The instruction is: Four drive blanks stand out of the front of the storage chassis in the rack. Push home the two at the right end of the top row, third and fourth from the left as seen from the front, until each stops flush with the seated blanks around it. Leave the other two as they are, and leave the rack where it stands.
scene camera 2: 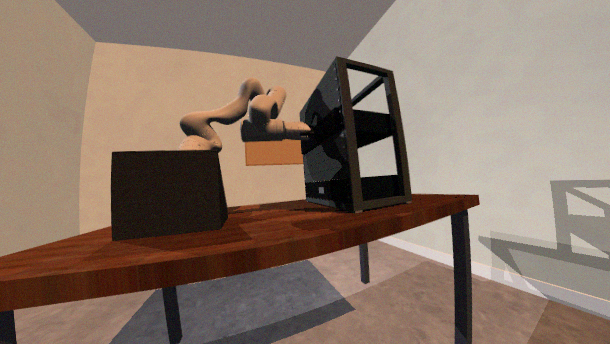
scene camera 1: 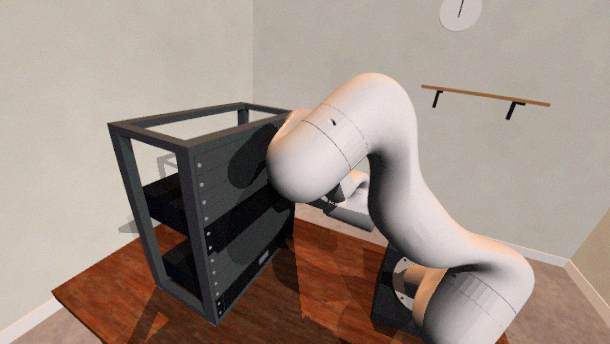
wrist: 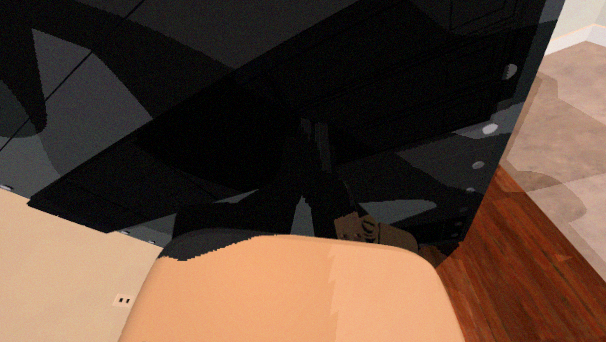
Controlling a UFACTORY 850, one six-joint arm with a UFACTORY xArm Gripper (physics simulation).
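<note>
The black storage chassis [scene camera 1: 226, 234] [wrist: 400, 95] crosses the front of the dark rack [scene camera 1: 192, 220] [scene camera 2: 353, 165] at mid-height, in deep shadow. In the wrist view, faint blank outlines show at the upper right of the chassis. Which blanks stand out and how far is too dark to tell. My gripper [scene camera 2: 308, 133] [wrist: 307, 137] is shut and empty, with its fingertips at or close to the chassis front. Contact cannot be made out. In scene camera 1 the arm hides the fingertips and the far end of the chassis. The rack stands upright.
Grey panels lie above and below the chassis in the rack front. The rack stands on the wooden table [scene camera 1: 325, 280] [scene camera 2: 280, 250]. The white arm [scene camera 1: 400, 165] [scene camera 2: 225, 120] reaches over from its dark pedestal [scene camera 2: 167, 195]. A wall shelf [scene camera 1: 485, 95] is behind.
</note>
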